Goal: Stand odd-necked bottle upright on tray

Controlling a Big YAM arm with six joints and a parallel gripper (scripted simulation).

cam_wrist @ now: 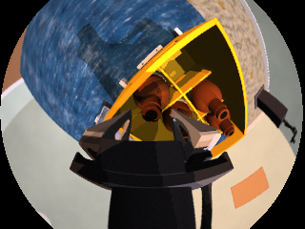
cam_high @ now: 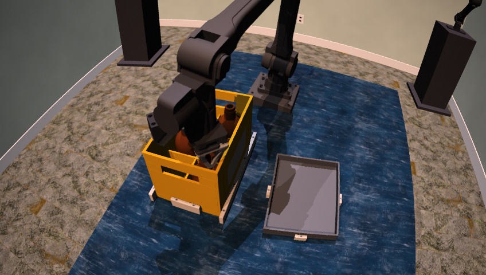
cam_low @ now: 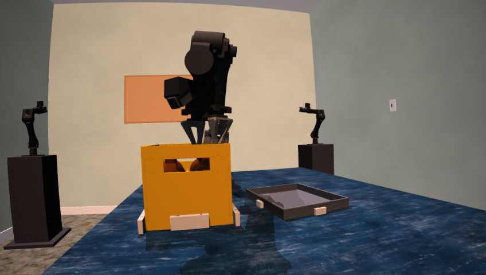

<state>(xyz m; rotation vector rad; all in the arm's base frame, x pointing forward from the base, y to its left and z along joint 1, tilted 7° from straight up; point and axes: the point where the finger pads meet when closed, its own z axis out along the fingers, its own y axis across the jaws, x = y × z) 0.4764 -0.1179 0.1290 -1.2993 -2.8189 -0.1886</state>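
My hand is 9 cm past the orange crate, 8 cm above it and 4 cm to the left of it. From my hand the other things lie so: dark grey tray 24 cm to the left, 15 cm below, 5 cm behind.
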